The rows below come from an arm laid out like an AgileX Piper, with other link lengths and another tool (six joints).
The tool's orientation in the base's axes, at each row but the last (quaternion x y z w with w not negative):
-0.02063 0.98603 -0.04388 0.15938
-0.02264 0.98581 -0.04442 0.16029
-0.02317 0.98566 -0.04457 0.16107
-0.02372 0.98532 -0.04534 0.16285
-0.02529 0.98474 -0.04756 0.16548
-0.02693 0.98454 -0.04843 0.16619
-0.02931 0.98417 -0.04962 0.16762
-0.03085 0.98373 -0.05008 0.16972
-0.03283 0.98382 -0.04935 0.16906
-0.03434 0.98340 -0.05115 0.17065
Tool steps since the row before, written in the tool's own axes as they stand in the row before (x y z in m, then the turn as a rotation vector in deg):
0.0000 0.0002 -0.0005 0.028 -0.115 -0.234
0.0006 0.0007 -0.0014 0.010 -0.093 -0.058
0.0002 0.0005 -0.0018 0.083 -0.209 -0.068
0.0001 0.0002 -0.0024 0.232 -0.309 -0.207
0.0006 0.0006 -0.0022 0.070 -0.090 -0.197
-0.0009 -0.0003 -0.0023 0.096 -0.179 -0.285
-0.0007 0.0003 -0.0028 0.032 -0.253 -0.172
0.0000 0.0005 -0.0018 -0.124 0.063 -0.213
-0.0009 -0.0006 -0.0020 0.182 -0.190 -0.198
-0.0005 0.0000 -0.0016 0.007 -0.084 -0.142
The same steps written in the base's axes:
-0.0002 0.0002 0.0005 -0.097 -0.097 0.223
-0.0010 0.0008 0.0011 -0.025 -0.088 0.060
-0.0008 0.0006 0.0016 -0.094 -0.207 0.058
-0.0009 0.0004 0.0022 -0.276 -0.305 0.151
-0.0013 0.0007 0.0018 -0.128 -0.077 0.172
0.0001 0.0000 0.0025 -0.178 -0.160 0.255
-0.0003 0.0006 0.0028 -0.077 -0.239 0.178
-0.0006 0.0007 0.0016 0.042 0.091 0.234
0.0002 -0.0004 0.0022 -0.229 -0.186 0.146
-0.0001 0.0002 0.0017 -0.051 -0.071 0.140

